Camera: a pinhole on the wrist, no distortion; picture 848 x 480 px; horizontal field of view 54.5 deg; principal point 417.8 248.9 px. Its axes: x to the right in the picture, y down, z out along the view. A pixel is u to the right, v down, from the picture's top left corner.
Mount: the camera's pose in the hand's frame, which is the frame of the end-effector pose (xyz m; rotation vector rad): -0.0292 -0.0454 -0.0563 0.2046 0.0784 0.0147
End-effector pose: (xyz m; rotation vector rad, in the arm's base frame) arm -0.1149 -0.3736 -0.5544 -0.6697 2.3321 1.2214
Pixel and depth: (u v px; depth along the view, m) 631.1 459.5 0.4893
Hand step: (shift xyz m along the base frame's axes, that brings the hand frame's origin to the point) -0.0340 0.3278 -0.3179
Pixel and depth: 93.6 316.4 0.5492
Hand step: 0.3013 0.4100 -0.2257
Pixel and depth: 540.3 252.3 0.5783
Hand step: 0.0833 0.3203 -0.4220
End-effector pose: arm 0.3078 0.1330 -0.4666 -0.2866 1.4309 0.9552
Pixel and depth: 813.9 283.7 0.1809
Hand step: 0.1214 0.0620 -0.0715
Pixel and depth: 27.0 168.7 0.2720
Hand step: 0.2595 0.0155 0.1155
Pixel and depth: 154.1 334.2 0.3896
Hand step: 0.3185 0.1344 0.1416
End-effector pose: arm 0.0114 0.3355 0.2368 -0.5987 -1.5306 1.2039
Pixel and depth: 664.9 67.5 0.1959
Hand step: -0.1008 -0.0545 0.1400
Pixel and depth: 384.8 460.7 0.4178
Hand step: -0.3361 -0.1635 0.0383
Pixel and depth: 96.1 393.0 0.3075
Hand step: -0.1911 -0.2278 0.0148
